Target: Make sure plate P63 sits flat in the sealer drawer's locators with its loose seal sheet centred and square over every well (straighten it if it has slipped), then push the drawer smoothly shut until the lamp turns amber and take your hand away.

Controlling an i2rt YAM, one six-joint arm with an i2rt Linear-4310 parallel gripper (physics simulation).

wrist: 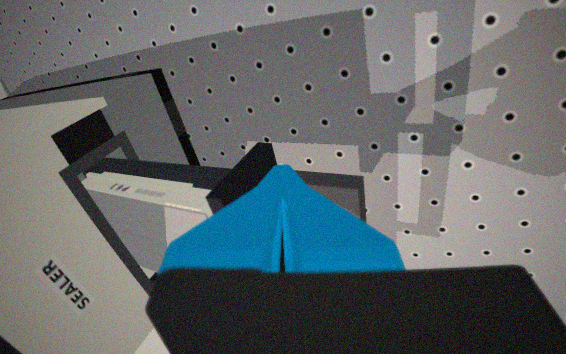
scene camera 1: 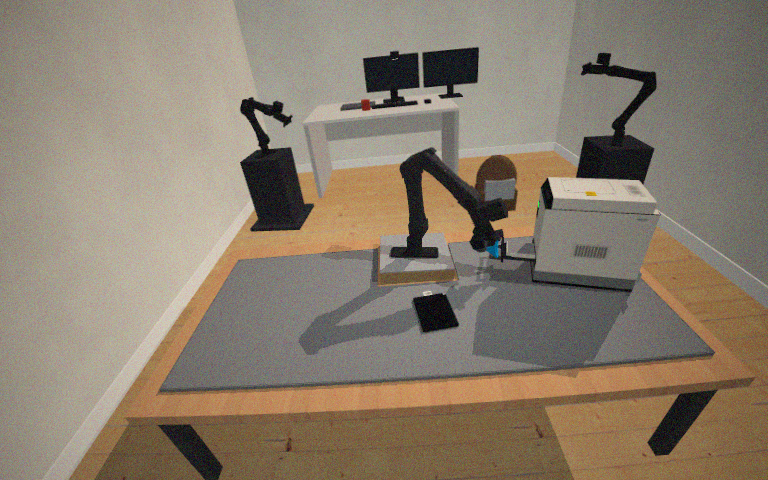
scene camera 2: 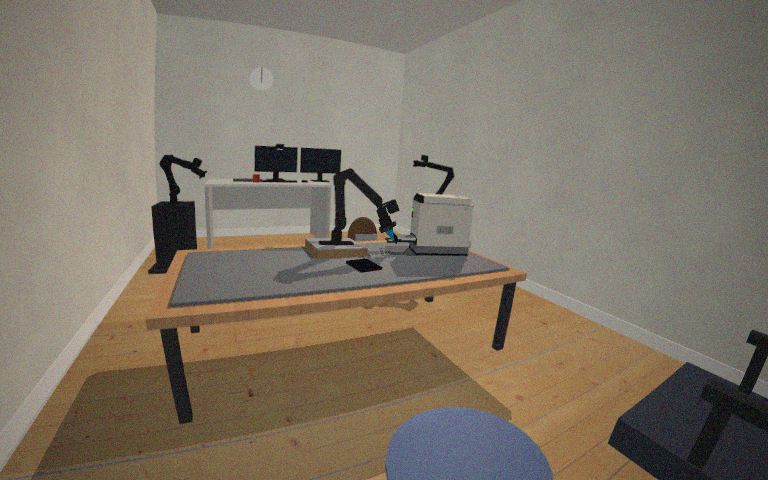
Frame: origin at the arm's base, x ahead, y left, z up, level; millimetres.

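Where they show: gripper, fingertip midpoint: (wrist: 282,177) (scene camera 1: 497,257) (scene camera 2: 393,240); arm's base, link origin: (scene camera 1: 414,253) (scene camera 2: 336,243).
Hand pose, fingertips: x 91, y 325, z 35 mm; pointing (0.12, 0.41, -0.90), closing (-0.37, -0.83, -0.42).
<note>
Things, the pixels of their top centre, and the offset from my fingertips. "spot": a spot on its surface instead. Level surfaces: height alone.
- sealer, top centre: (scene camera 1: 598,188) (scene camera 2: 443,195) dx +8, dy +308, dz +278 mm
- grey handle frame, surface spot: (wrist: 363,200) spot: dx -25, dy -27, dz -13 mm
- Plate P63, top centre: (wrist: 159,244) (scene camera 1: 523,248) dx -33, dy +104, dz +17 mm
- seal sheet, top centre: (wrist: 158,245) (scene camera 1: 523,247) dx -33, dy +104, dz +18 mm
- black flat pad, surface spot: (scene camera 1: 434,312) (scene camera 2: 364,264) spot: dx +233, dy -249, dz -65 mm
- grey mat, surface height: dz -76 mm
My gripper (scene camera 1: 496,252) (scene camera 2: 393,238) (wrist: 282,177) is shut and empty, its blue fingertips over the drawer's front end in the wrist view; contact is unclear. The sealer (scene camera 1: 594,243) (scene camera 2: 444,217) is white and its lamp (scene camera 1: 538,204) (scene camera 2: 412,209) glows green. Its dark drawer (scene camera 1: 521,259) (wrist: 160,166) is out. The black drawer front (wrist: 250,170) and the grey handle frame (wrist: 363,200) show partly behind the fingers. Plate P63 (wrist: 145,190) lies in the drawer, its cream rim showing. The seal sheet (wrist: 132,212) is partly hidden by the fingers; its squareness cannot be judged.
The arm stands on a raised base (scene camera 1: 416,277) left of the sealer. A black flat pad (scene camera 1: 434,312) (scene camera 2: 363,264) lies on the grey mat (scene camera 1: 254,350) (scene camera 2: 226,285). A brown rounded object (scene camera 1: 496,169) stands behind the table.
</note>
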